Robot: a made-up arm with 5 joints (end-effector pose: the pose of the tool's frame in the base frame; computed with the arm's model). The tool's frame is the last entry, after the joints. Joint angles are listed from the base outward.
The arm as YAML. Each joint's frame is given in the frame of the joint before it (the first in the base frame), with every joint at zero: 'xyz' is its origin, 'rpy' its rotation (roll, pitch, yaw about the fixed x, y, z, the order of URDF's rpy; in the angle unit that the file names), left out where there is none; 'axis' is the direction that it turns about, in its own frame. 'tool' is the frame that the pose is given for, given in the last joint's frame.
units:
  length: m
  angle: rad
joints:
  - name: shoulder
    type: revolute
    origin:
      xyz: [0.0, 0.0, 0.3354]
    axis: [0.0, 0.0, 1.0]
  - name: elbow
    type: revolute
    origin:
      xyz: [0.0, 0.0, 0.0]
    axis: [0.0, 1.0, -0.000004]
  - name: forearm
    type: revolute
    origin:
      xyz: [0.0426, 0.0, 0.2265]
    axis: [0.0, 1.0, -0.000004]
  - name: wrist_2
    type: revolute
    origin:
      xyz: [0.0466, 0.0, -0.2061]
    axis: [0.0, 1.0, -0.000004]
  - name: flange
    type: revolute
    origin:
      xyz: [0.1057, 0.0, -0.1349]
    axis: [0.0, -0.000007, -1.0]
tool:
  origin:
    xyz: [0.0, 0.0, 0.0]
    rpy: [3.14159, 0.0, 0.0]
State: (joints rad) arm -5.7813 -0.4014 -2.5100 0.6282 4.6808
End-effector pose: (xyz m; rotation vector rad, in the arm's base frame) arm -0.0128 -0.0070 0.9400 0.5043 0.8835 1.8948
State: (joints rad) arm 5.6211 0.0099 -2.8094 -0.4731 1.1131
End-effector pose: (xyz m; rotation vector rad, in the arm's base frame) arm -0.0413 0.0322 0.8912 0.1141 -0.1402 -2.6855
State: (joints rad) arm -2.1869 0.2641 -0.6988 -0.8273 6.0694
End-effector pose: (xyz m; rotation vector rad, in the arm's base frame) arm -0.2253 -0.3183 0.4353 1.0542 -1.5943 0.5056
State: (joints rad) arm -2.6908 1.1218 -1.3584 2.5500 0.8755
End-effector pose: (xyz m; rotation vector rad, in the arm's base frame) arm -0.1308 -0.0633 0.2193 0.1874 0.8689 1.2450
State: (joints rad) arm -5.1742 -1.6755 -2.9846 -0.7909 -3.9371
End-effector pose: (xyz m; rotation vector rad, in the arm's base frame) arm -0.2079 -0.4177 0.1494 1.8859 -1.3422 0.1597
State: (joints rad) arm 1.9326 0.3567 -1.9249 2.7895 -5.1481
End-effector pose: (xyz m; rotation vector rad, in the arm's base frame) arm -0.0831 0.2195 0.4333 1.7699 0.7457 -0.0497
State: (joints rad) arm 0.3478 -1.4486 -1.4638 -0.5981 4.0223
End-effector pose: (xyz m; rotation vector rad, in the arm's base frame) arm -0.3435 -0.1245 0.7043 -0.1035 -0.3791 1.2138
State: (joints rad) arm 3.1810 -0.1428 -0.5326 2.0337 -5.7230
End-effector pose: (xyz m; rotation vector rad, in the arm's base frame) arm -0.0655 -0.0026 0.3022 0.4644 1.7429 0.4300
